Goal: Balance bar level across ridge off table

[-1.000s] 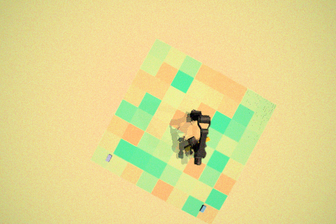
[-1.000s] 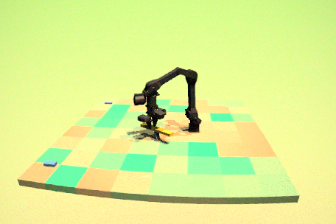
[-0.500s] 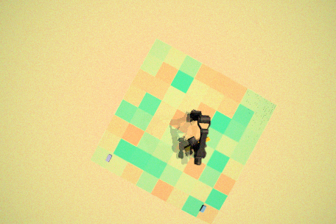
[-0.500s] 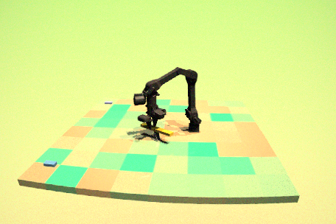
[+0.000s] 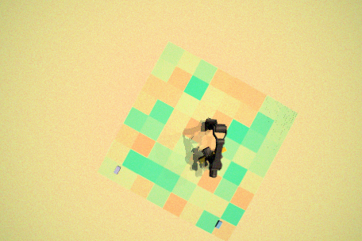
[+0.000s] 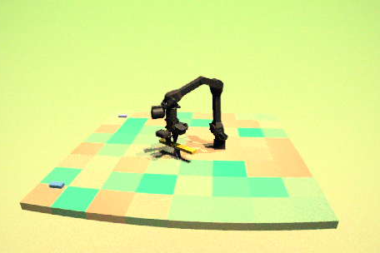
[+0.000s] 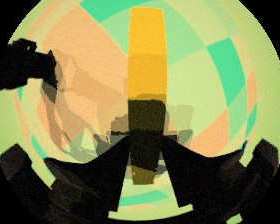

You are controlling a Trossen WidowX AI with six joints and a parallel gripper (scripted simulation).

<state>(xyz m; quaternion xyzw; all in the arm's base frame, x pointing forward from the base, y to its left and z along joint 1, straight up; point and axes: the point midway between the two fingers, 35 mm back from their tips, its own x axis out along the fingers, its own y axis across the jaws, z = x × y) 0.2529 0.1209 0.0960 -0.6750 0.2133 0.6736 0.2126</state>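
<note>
The yellow bar lies 3 cm behind my gripper tip and 2 cm to the left of it.
</note>
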